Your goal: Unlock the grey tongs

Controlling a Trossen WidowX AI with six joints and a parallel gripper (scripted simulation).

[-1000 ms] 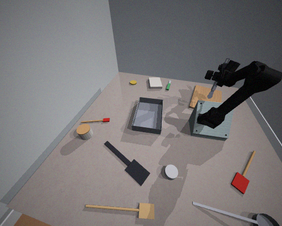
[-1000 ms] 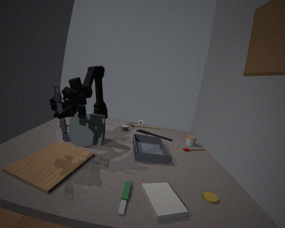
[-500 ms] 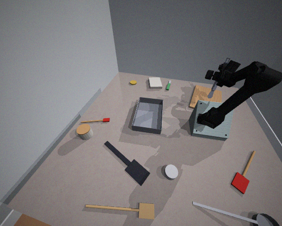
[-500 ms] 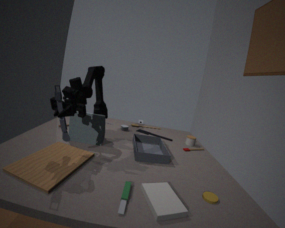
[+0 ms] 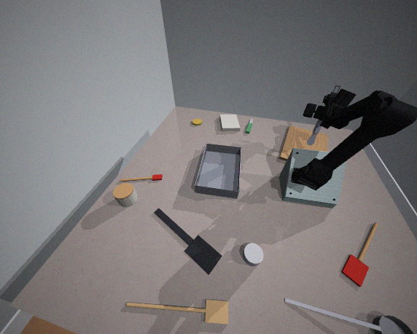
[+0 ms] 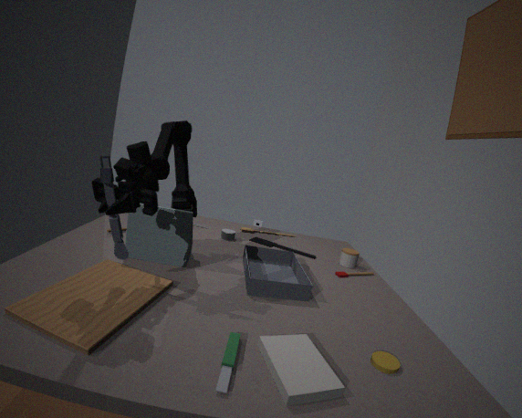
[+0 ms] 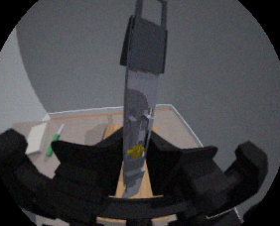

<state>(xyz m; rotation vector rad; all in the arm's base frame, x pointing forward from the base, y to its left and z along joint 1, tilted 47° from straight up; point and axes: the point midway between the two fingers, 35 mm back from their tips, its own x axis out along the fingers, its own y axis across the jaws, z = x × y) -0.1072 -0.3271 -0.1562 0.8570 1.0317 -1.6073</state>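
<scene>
My gripper tip is now 22 cm above the wooden board. From my gripper tip the other things lie so: grey roasting tin: 47 cm ahead, 32 cm to the left, 20 cm below; then white block: 48 cm ahead, 15 cm to the right, 21 cm below; then green-handled tool: 34 cm ahead, 16 cm to the right, 22 cm below.
</scene>
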